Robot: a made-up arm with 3 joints. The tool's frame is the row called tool.
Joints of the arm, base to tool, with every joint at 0 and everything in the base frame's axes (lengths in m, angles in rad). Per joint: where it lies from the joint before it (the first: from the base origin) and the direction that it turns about. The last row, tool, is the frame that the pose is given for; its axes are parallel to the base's.
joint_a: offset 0 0 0.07 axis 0 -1 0
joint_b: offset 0.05 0.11 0.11 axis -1 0 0
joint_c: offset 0.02 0 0.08 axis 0 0 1
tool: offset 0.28 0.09 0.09
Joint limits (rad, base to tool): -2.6..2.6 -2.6..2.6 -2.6..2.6
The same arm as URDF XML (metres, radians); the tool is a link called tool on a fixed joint. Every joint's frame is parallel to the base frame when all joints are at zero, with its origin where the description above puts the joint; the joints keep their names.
<robot name="arm">
  <joint name="tool_fixed" type="fixed">
    <parent link="link3"/>
    <child link="tool"/>
    <origin xyz="0.2800 0.0900 0.0900" rpy="0.0000 0.0000 0.0000"/>
  </joint>
  <joint name="joint_c" type="revolute">
    <parent link="link2"/>
    <child link="link3"/>
    <origin xyz="0.0200 0.0000 0.0800" rpy="0.0000 0.0000 0.0000"/>
    <axis xyz="0 0 1"/>
    <limit lower="-2.6000" upper="2.6000"/>
  </joint>
  <joint name="joint_b" type="revolute">
    <parent link="link1"/>
    <child link="link2"/>
    <origin xyz="0.0500 0.1100 0.1100" rpy="0.0000 0.0000 0.0000"/>
    <axis xyz="-1 0 0"/>
    <limit lower="-2.6000" upper="2.6000"/>
  </joint>
  <joint name="joint_a" type="revolute">
    <parent link="base_link"/>
    <child link="link1"/>
    <origin xyz="0.0000 0.0000 0.0700" rpy="0.0000 0.0000 0.0000"/>
    <axis xyz="0 -1 0"/>
    <limit lower="-2.6000" upper="2.6000"/>
  </joint>
  <link name="base_link"/>
  <link name="link1"/>
  <link name="link2"/>
  <link name="link3"/>
  <link name="tool"/>
</robot>

